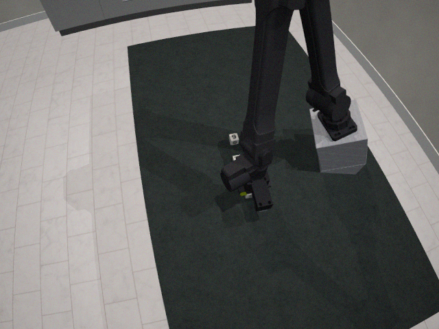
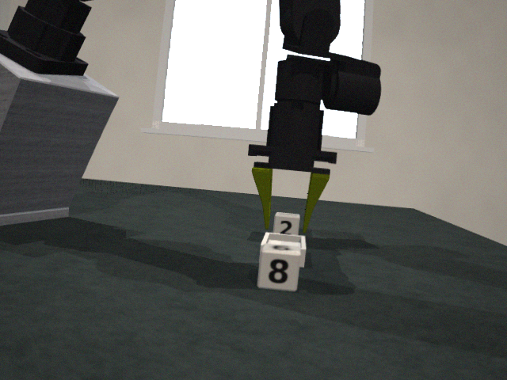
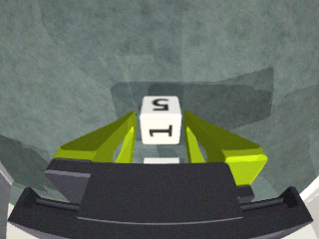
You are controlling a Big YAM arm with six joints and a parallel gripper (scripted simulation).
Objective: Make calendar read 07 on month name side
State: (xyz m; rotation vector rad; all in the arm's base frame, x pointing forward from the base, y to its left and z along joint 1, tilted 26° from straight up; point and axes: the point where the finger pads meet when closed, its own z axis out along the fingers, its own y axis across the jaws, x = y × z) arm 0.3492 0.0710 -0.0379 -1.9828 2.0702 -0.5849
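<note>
The small white tray is 110 mm to the right of my hand, 10 mm below it and 10 mm behind it.
</note>
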